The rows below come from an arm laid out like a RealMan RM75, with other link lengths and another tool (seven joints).
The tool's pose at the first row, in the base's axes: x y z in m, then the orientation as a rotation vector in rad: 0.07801, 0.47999, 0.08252, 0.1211, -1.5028, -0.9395
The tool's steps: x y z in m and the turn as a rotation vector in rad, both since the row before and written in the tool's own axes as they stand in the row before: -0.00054, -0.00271, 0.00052, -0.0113, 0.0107, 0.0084; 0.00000, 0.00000, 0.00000, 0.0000, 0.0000, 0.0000; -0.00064, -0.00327, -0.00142, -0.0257, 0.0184, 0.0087; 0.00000, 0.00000, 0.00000, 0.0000, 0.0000, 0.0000; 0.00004, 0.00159, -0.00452, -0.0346, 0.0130, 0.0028; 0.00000, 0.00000, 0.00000, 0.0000, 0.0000, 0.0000; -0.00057, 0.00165, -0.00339, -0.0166, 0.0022, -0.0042; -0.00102, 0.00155, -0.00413, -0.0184, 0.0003, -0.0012; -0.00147, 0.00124, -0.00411, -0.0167, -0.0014, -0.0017; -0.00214, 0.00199, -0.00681, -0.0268, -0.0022, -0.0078; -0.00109, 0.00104, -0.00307, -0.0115, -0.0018, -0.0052
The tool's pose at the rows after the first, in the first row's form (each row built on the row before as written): 0.07645, 0.47877, 0.08052, 0.1114, -1.4869, -0.9392; 0.07645, 0.47877, 0.08052, 0.1114, -1.4869, -0.9392; 0.07630, 0.47632, 0.07785, 0.0946, -1.4569, -0.9477; 0.07630, 0.47632, 0.07785, 0.0946, -1.4569, -0.9477; 0.08095, 0.47516, 0.07801, 0.0732, -1.4278, -0.9680; 0.08095, 0.47516, 0.07801, 0.0732, -1.4278, -0.9680; 0.08475, 0.47487, 0.07781, 0.0650, -1.4179, -0.9828; 0.08918, 0.47437, 0.07700, 0.0524, -1.4085, -0.9967; 0.09347, 0.47390, 0.07561, 0.0406, -1.4015, -1.0100; 0.10047, 0.47281, 0.07344, 0.0252, -1.3905, -1.0354; 0.10371, 0.47241, 0.07241, 0.0194, -1.3867, -1.0479
